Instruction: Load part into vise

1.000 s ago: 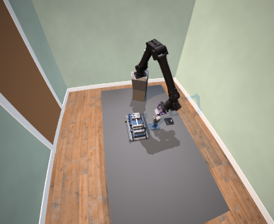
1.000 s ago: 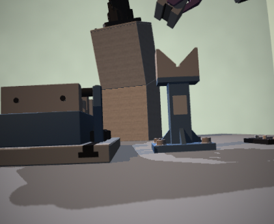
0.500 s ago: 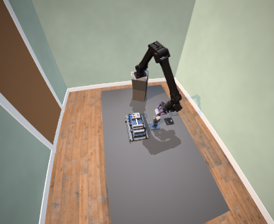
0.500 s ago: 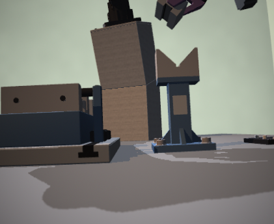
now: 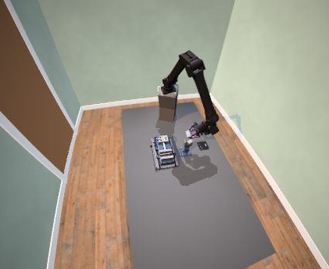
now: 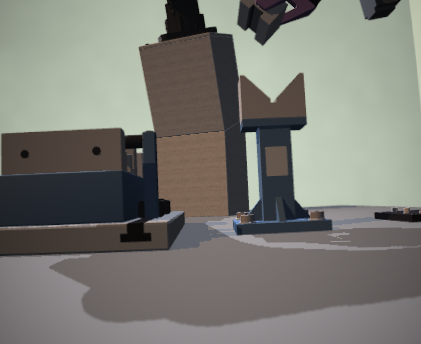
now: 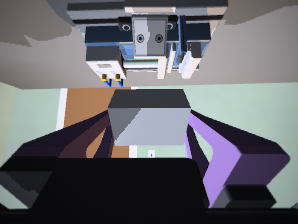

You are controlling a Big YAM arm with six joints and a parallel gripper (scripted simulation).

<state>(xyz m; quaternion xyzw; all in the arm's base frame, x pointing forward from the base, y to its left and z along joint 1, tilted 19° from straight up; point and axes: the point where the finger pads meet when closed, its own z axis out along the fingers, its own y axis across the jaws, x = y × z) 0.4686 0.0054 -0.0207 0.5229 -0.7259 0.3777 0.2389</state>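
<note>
Now: hand 10 mm to the left of the part and 10 mm above it. From my hand the other things lie so: dark work stop rod 30 mm ahead, 150 mm to the right, 150 mm below; moving jaw 10 mm behind, 190 mm to the right, 160 mm below; air cylinder rod 60 mm behind, 180 mm to the right, 160 mm below.
</note>
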